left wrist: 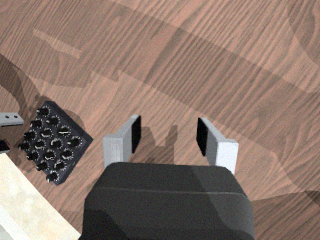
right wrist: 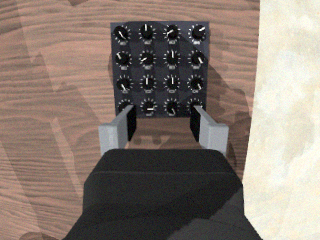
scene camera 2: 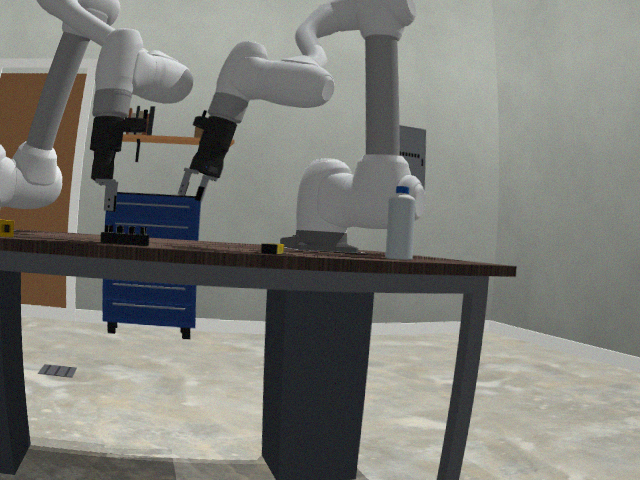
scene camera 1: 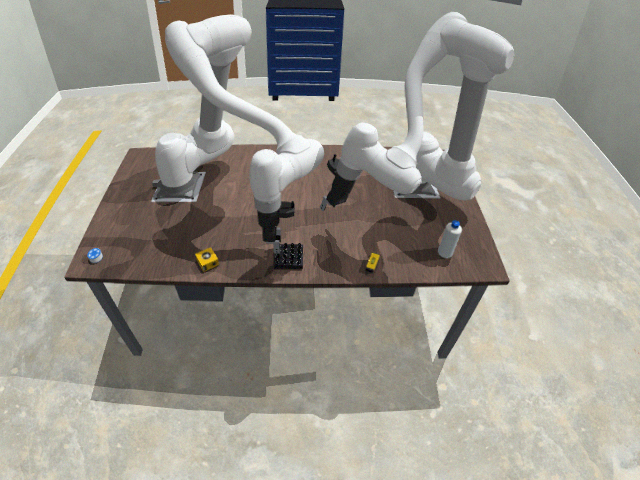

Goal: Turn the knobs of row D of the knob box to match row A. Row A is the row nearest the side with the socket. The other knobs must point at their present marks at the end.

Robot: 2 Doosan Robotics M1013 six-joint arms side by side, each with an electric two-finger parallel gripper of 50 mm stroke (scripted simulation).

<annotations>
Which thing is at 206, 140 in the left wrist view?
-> My left gripper.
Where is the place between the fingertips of my right gripper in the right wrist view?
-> At 163, 116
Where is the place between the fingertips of my left gripper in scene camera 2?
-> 189, 198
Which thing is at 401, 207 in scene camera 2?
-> A white bottle.
</annotations>
